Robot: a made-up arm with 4 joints.
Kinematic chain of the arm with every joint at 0, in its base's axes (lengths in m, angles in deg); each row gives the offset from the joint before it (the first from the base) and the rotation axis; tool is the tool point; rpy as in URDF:
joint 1: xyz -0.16 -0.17 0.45 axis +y
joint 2: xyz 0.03 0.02 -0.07 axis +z
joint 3: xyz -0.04 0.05 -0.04 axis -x
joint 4: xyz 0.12 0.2 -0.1 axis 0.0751 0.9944 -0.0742
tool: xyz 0 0.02 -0.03 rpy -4.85 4.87 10.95
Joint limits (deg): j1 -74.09..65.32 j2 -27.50..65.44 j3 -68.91..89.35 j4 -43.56..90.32
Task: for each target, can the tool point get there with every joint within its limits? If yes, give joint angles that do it. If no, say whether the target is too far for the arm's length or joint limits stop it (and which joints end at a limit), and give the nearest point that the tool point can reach.
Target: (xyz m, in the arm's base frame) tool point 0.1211 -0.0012 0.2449
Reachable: yes | joints -39.69 -0.59 40.76 75.50
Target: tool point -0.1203 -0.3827 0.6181
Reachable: no: joint limits stop it (at a limit: joint 1, joint 3, joint 4) | nearest point 0.1835 -0.2544 0.4498 | short by 0.370 m
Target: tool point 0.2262 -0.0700 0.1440
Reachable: no: too far | nearest point 0.1467 -0.0802 0.2070 | short by 0.102 m
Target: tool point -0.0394 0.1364 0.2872
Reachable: yes | joints 16.80 -10.22 -28.11 0.93
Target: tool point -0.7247 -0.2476 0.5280
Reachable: no: too far | nearest point -0.4995 -0.0282 0.4114 | short by 0.335 m
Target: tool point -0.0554 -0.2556 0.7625
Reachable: no: joint limits stop it (at a limit: joint 2, joint 3, joint 4) | nearest point -0.0849 0.0201 0.6744 | short by 0.291 m
